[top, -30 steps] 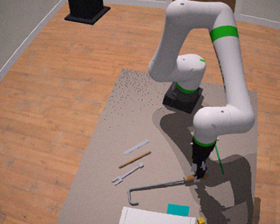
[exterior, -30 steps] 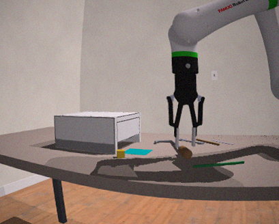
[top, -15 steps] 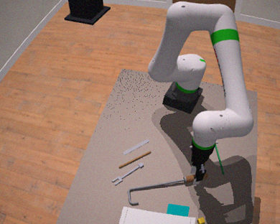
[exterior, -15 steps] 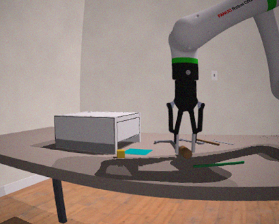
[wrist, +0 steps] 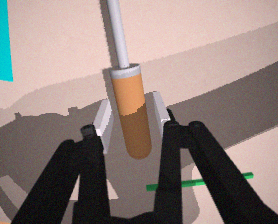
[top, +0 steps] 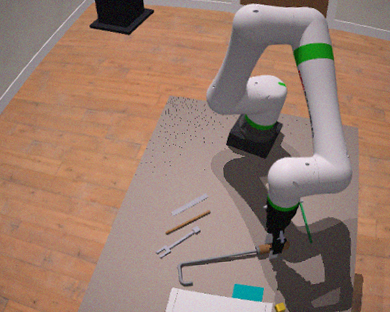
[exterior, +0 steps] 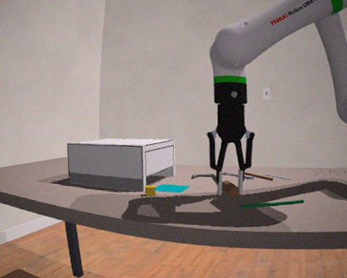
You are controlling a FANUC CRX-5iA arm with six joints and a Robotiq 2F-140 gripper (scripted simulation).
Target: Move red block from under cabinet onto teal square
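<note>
Now: the wooden stick 300 mm to the right of my hand, 30 mm below it and 10 mm ahead of it. The rest, counted from my hand: teal square 200 mm ahead, 30 mm below, 10 mm to the right; then long-handled tool 100 mm ahead, 90 mm to the right, 20 mm below; then thin green stick 150 mm behind, 80 mm to the left, 30 mm below.
</note>
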